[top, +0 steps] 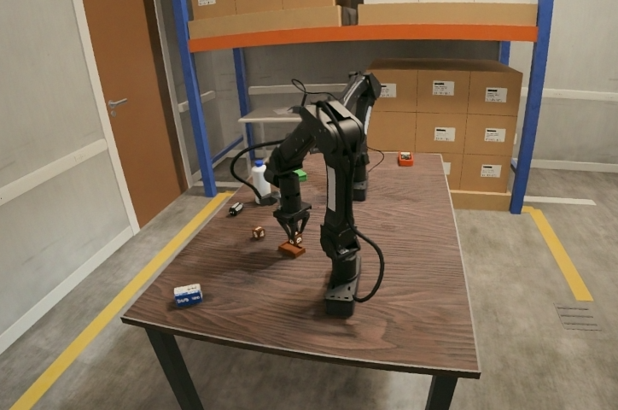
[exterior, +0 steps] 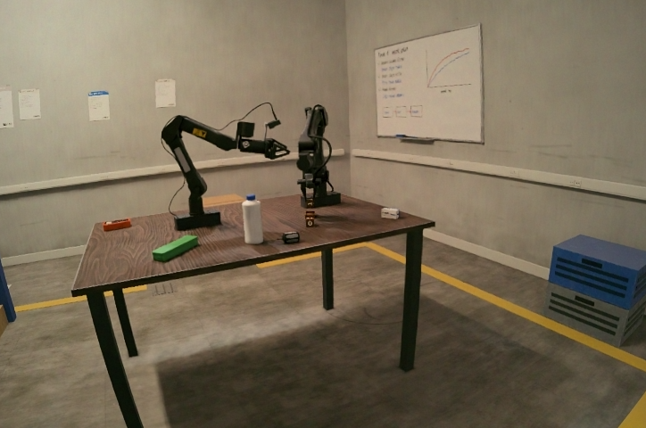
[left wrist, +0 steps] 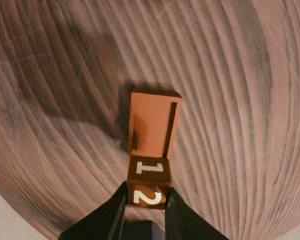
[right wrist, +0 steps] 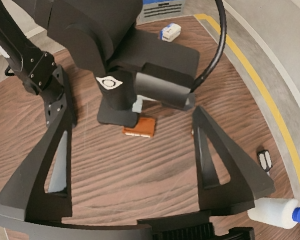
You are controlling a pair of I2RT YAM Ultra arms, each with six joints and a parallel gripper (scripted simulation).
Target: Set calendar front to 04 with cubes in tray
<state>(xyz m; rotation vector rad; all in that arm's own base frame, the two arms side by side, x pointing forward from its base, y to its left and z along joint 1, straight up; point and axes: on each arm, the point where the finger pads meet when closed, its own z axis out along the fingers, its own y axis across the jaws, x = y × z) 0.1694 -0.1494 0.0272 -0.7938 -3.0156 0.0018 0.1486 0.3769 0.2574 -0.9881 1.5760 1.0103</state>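
My left gripper is now 20 mm short of the brown calendar tray, 20 mm to the left of it and 60 mm above it. From my left hand the other things lie so: black item: 290 mm ahead, 260 mm to the right, 50 mm below.
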